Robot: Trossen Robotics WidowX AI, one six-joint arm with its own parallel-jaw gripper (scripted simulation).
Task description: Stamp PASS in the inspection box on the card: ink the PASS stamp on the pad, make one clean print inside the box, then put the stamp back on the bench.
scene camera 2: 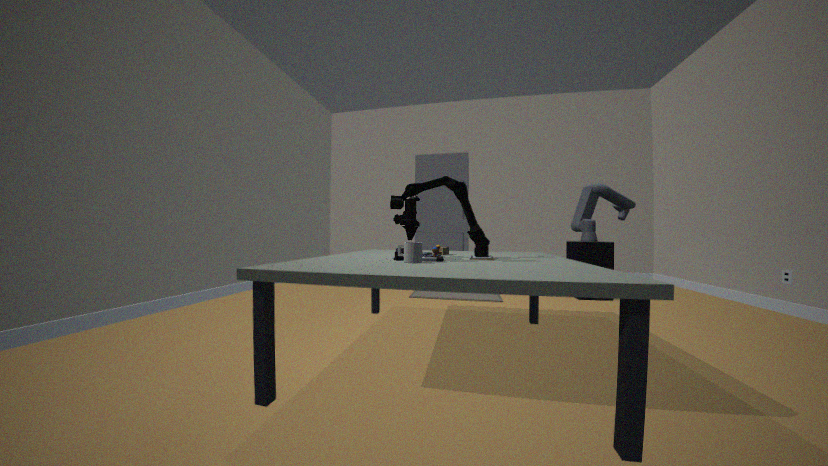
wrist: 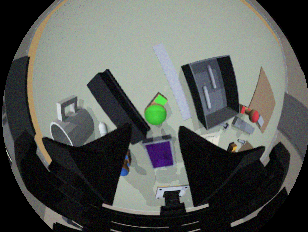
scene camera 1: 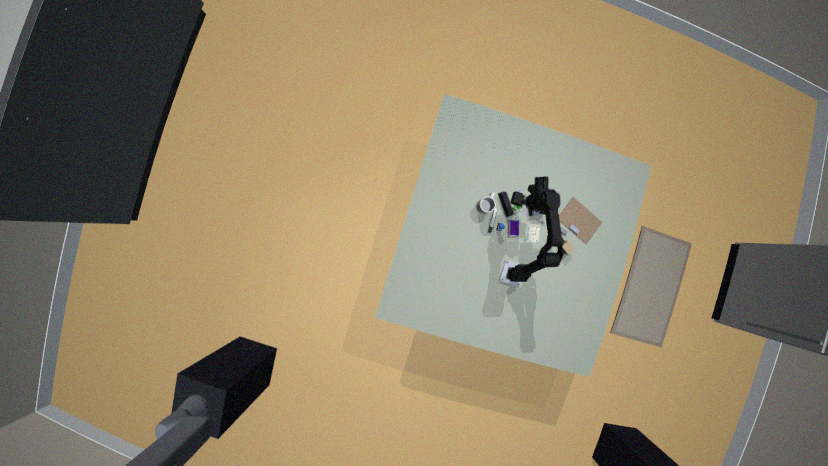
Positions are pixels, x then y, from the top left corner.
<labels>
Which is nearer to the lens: the black tray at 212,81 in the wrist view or the black bar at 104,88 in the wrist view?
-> The black bar.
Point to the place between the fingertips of the gripper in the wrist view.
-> At 155,129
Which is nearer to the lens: the brown board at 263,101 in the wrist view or the black bar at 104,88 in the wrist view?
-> The black bar.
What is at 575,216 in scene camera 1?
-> A brown board.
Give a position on a white mug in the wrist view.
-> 74,127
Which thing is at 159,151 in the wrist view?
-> A purple ink pad.
</labels>
